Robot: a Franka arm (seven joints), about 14 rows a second.
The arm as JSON. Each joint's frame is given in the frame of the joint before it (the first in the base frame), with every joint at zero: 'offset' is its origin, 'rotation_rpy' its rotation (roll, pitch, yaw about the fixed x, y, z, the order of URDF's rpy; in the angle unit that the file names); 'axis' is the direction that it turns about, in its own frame. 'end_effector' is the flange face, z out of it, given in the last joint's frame.
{
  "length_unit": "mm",
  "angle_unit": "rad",
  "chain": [
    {
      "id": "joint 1",
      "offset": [
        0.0,
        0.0,
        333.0
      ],
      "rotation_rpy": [
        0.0,
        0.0,
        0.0
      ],
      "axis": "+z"
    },
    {
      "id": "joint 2",
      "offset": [
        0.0,
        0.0,
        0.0
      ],
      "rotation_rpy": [
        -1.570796,
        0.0,
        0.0
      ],
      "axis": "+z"
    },
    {
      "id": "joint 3",
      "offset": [
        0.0,
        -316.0,
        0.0
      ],
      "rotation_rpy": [
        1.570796,
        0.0,
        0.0
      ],
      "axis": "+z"
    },
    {
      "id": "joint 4",
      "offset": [
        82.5,
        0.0,
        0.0
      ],
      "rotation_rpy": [
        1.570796,
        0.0,
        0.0
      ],
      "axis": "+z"
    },
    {
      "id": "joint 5",
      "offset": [
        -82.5,
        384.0,
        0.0
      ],
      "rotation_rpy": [
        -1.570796,
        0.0,
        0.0
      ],
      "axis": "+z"
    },
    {
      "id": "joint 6",
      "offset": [
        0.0,
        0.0,
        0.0
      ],
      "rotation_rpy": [
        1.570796,
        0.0,
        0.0
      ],
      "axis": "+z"
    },
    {
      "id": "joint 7",
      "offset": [
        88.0,
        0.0,
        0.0
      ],
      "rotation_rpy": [
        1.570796,
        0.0,
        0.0
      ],
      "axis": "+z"
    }
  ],
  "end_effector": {
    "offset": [
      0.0,
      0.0,
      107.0
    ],
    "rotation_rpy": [
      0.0,
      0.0,
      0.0
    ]
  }
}
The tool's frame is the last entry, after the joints.
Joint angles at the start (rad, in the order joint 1, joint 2, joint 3, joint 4, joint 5, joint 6, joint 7):
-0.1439 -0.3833 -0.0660 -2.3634 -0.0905 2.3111 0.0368
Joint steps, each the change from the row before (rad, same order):
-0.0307 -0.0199 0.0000 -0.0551 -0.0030 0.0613 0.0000
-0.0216 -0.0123 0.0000 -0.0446 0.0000 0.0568 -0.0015
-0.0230 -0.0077 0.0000 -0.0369 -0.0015 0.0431 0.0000
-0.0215 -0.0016 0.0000 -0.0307 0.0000 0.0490 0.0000
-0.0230 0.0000 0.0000 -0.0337 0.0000 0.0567 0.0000
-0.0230 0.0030 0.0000 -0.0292 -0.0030 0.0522 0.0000
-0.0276 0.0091 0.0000 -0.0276 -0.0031 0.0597 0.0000
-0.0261 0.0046 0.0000 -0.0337 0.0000 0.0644 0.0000
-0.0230 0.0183 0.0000 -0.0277 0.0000 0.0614 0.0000
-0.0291 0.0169 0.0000 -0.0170 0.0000 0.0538 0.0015
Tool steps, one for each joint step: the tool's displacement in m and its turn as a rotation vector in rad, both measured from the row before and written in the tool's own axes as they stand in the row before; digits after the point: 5 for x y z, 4 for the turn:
-0.01137 0.01235 0.00867 -0.0080 0.0248 0.0244
-0.00896 0.00817 0.00771 -0.0039 0.0236 0.0166
-0.00846 0.00888 0.00753 -0.0065 0.0130 0.0183
-0.00621 0.00819 0.00703 -0.0055 0.0191 0.0181
-0.00709 0.00862 0.00777 -0.0060 0.0221 0.0191
-0.00656 0.00863 0.00735 -0.0083 0.0192 0.0165
-0.00629 0.01044 0.00832 -0.0105 0.0220 0.0201
-0.00840 0.00962 0.00731 -0.0082 0.0252 0.0214
-0.00840 0.00827 0.01067 -0.0076 0.0147 0.0182
-0.00499 0.01136 0.00704 -0.0119 0.0190 0.0254

